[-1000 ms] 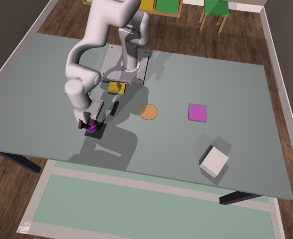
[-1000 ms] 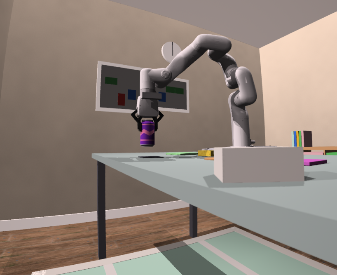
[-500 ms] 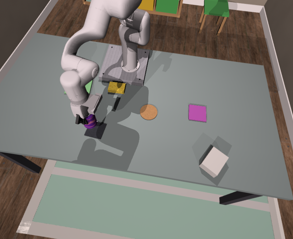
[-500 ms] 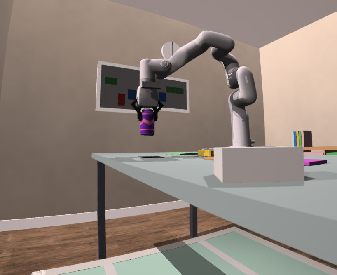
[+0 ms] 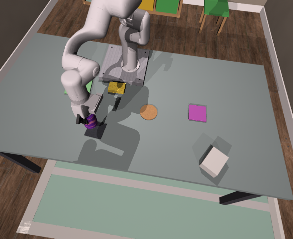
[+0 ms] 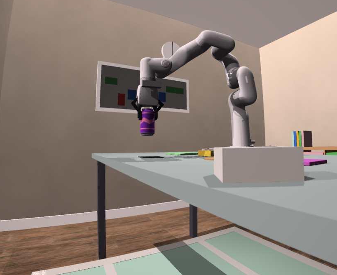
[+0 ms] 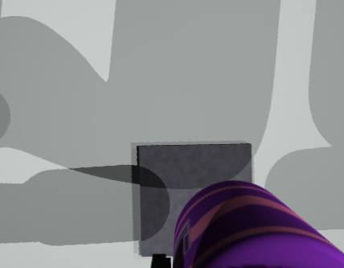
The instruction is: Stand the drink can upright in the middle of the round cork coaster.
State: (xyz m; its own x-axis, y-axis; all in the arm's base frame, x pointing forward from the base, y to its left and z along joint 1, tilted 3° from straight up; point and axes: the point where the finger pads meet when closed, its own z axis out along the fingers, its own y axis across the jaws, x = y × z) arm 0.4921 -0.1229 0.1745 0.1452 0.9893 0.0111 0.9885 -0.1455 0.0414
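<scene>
Right now the round cork coaster is 290 mm to the left of my hand, 190 mm below it and 170 mm behind it. Round my hand: purple drink can: 20 mm below; then green mat: 310 mm behind, 190 mm below, 180 mm to the right; then black square coaster: 190 mm below, 20 mm behind.
</scene>
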